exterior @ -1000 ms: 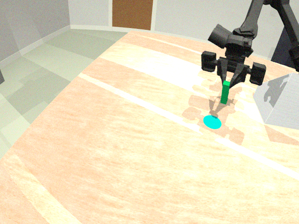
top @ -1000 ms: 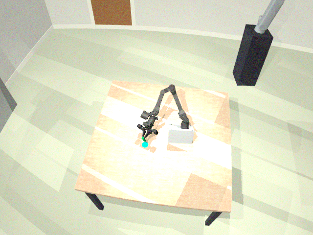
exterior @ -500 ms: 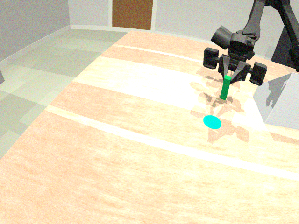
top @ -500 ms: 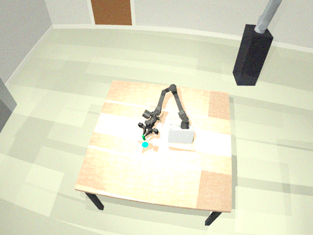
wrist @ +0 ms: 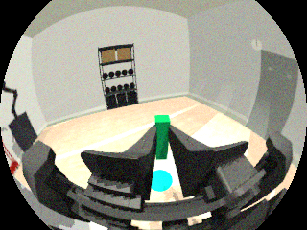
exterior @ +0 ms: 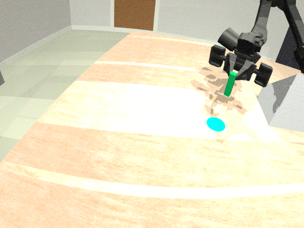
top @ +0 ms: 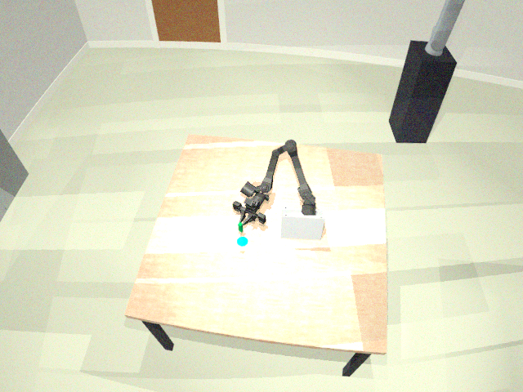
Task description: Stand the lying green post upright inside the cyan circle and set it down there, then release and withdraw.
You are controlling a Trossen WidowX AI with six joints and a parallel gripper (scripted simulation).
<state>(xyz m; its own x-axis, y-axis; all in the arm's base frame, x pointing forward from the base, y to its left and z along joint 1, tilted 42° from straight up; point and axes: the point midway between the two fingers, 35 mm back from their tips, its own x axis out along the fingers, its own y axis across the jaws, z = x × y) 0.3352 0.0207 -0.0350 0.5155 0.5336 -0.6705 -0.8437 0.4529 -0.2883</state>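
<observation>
The green post is 2 cm below my gripper tip. The rest, counted from my gripper tip: cyan circle 16 cm below.
</observation>
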